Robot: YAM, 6 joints.
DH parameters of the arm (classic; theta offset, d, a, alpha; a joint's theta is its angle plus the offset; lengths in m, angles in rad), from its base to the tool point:
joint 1: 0 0.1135 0.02 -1.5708
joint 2: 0 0 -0.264 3.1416
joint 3: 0.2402 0 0.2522 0
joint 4: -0.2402 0 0.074 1.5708
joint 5: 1.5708 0 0 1.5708
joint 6: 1.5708 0.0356 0 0
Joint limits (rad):
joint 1: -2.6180..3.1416
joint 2: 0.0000..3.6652
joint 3: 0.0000..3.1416
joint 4: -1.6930..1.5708
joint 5: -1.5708..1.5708
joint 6: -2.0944..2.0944
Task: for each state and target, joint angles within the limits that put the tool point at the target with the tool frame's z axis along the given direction. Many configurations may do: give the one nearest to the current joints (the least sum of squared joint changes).
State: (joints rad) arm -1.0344 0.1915 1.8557 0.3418 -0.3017 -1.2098
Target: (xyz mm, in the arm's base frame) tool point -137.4 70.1 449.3 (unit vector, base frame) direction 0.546 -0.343 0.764
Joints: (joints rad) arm -0.4833 0.0019 1.2562 -0.3830 0.0500 -1.2098
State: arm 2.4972 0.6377 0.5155 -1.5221 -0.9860 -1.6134
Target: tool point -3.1 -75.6 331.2 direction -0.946 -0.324 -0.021
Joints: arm 2.0160 0.0012 0.9231 -1.1027 -1.4537 -1.6134
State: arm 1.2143 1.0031 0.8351 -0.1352 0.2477 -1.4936
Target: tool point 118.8 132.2 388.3 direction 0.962 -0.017 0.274
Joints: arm 1.0038 0.8339 0.7294 0.6039 0.9618 -1.4936
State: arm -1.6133 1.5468 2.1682 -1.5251 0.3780 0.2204
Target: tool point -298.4 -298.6 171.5 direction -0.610 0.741 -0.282
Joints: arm -2.2761 2.4108 1.9926 -1.6918 1.2361 0.2204
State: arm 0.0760 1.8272 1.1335 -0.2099 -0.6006 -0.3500
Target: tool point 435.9 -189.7 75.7 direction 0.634 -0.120 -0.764
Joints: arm -0.4217 2.3235 1.4654 -0.0251 -0.1506 -0.3500
